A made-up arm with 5 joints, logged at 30 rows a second.
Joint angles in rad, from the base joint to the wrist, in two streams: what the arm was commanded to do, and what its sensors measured. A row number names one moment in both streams.
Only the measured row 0 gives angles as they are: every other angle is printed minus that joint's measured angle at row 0.
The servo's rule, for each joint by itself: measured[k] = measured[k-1] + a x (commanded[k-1-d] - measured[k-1]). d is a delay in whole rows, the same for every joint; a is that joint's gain. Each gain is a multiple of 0.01, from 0.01 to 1. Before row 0 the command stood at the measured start. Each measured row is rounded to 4 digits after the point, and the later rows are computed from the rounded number. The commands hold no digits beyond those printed.
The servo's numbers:
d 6
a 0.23 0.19 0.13 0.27 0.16
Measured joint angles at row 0:
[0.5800, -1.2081, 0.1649, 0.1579, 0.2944]
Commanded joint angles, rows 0 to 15:
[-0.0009, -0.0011, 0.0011, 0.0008, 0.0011]
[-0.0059, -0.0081, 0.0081, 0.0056, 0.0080]
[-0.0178, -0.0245, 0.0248, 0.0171, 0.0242]
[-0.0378, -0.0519, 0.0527, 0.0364, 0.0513]
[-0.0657, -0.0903, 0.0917, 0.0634, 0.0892]
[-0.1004, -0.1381, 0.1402, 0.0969, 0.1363]
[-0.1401, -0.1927, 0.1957, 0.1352, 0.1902]
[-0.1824, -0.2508, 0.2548, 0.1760, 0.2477]
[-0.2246, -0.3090, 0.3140, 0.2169, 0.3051]
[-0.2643, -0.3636, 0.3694, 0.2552, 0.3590]
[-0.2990, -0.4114, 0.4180, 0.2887, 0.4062]
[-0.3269, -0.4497, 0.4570, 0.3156, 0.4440]
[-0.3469, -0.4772, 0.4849, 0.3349, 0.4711]
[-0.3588, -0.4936, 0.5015, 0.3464, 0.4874]
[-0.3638, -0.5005, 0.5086, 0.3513, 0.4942]
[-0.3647, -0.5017, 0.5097, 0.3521, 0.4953]
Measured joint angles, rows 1 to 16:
[0.0000, 0.0000, 0.0000, 0.0000, 0.0000]
[0.0000, 0.0000, 0.0000, 0.0000, 0.0000]
[0.0000, 0.0000, 0.0000, 0.0000, 0.0000]
[0.0000, 0.0000, 0.0000, 0.0000, 0.0000]
[0.0000, 0.0000, 0.0000, 0.0000, 0.0000]
[0.0000, 0.0000, 0.0000, 0.0000, 0.0000]
[-0.0002, -0.0002, 0.0001, 0.0002, 0.0002]
[-0.0015, -0.0017, 0.0011, 0.0017, 0.0014]
[-0.0052, -0.0060, 0.0042, 0.0059, 0.0050]
[-0.0127, -0.0147, 0.0105, 0.0141, 0.0124]
[-0.0249, -0.0291, 0.0211, 0.0274, 0.0247]
[-0.0423, -0.0498, 0.0366, 0.0462, 0.0426]
[-0.0648, -0.0770, 0.0573, 0.0702, 0.0662]
[-0.0918, -0.1100, 0.0830, 0.0988, 0.0952]
[-0.1223, -0.1478, 0.1130, 0.1307, 0.1288]
[-0.1550, -0.1888, 0.1463, 0.1643, 0.1656]

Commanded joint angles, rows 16 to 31:
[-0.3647, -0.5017, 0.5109, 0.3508, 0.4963]
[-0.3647, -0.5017, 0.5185, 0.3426, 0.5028]
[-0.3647, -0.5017, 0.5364, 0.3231, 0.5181]
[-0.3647, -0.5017, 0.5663, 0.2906, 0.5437]
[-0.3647, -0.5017, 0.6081, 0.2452, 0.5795]
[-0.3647, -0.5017, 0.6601, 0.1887, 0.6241]
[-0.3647, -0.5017, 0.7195, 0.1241, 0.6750]
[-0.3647, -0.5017, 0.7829, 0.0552, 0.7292]
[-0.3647, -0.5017, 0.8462, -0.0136, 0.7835]
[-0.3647, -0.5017, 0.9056, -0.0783, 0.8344]
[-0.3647, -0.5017, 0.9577, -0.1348, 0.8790]
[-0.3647, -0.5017, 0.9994, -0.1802, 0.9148]
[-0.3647, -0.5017, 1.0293, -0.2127, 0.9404]
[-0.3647, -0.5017, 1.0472, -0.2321, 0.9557]
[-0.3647, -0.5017, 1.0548, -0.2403, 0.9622]
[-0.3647, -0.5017, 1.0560, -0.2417, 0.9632]
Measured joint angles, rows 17 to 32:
[-0.1881, -0.2311, 0.1816, 0.1979, 0.2041]
[-0.2200, -0.2726, 0.2174, 0.2297, 0.2425]
[-0.2492, -0.3115, 0.2522, 0.2581, 0.2791]
[-0.2744, -0.3461, 0.2846, 0.2819, 0.3124]
[-0.2950, -0.3754, 0.3137, 0.3006, 0.3415]
[-0.3110, -0.3994, 0.3392, 0.3145, 0.3661]
[-0.3234, -0.4188, 0.3615, 0.3243, 0.3869]
[-0.3329, -0.4346, 0.3819, 0.3292, 0.4054]
[-0.3402, -0.4473, 0.4020, 0.3276, 0.4234]
[-0.3458, -0.4576, 0.4234, 0.3176, 0.4426]
[-0.3501, -0.4660, 0.4474, 0.2981, 0.4645]
[-0.3535, -0.4728, 0.4751, 0.2686, 0.4900]
[-0.3561, -0.4783, 0.5069, 0.2296, 0.5196]
[-0.3581, -0.4827, 0.5428, 0.1825, 0.5531]
[-0.3596, -0.4863, 0.5822, 0.1296, 0.5900]
[-0.3608, -0.4892, 0.6242, 0.0735, 0.6291]

